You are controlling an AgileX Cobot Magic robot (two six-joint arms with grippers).
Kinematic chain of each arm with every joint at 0, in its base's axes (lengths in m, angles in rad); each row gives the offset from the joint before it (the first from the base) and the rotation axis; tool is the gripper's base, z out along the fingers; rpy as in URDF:
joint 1: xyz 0 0 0.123 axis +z
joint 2: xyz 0 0 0 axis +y
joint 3: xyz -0.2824 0 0.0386 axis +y
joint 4: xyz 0.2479 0 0.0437 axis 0.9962 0 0.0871
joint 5: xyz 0 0 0 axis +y
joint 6: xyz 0.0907 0 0.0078 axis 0.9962 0 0.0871
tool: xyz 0 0 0 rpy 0 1.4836 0
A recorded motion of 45 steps. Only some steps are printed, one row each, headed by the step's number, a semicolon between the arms.
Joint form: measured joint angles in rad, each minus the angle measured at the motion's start. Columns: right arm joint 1, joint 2, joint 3, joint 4, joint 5, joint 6; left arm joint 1, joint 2, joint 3, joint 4, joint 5, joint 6.
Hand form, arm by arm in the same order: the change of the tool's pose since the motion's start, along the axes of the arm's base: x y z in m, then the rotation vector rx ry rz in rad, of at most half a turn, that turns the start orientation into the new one. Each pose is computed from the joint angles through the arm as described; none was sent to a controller.
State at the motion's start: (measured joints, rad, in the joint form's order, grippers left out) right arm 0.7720 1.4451 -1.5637 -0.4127 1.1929 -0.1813; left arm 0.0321 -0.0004 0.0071 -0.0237 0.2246 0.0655
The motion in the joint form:
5: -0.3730 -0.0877 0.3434 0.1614 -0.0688 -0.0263; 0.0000 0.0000 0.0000 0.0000 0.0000 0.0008
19: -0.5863 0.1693 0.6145 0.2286 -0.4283 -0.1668; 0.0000 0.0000 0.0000 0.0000 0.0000 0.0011
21: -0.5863 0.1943 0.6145 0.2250 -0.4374 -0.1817; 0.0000 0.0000 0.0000 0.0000 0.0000 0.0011
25: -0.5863 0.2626 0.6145 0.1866 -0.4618 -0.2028; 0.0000 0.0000 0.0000 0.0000 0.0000 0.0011
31: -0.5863 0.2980 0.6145 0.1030 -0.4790 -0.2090; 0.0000 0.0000 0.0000 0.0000 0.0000 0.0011
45: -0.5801 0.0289 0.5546 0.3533 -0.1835 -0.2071; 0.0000 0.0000 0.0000 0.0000 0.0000 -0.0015
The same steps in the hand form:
5: 0.0185 -0.0957 -0.0765 0.0132 0.2472 -0.3142; 0.0000 0.0000 0.0000 0.0008 0.0000 -0.0001
19: 0.0578 -0.1368 -0.2146 -0.0324 0.4473 -0.3459; 0.0000 0.0000 0.0000 0.0011 0.0000 -0.0002
21: 0.0603 -0.1364 -0.2218 -0.0477 0.4618 -0.3302; 0.0000 0.0000 0.0000 0.0011 0.0000 -0.0002
25: 0.0669 -0.1372 -0.2415 -0.1045 0.4935 -0.2925; 0.0000 0.0000 0.0000 0.0011 0.0000 -0.0002
31: 0.0716 -0.1410 -0.2511 -0.1843 0.4877 -0.2469; 0.0000 0.0000 0.0000 0.0011 0.0000 -0.0002
45: 0.0315 -0.1329 -0.1653 0.0409 0.5233 -0.3651; 0.0000 0.0000 0.0000 -0.0015 0.0000 0.0002

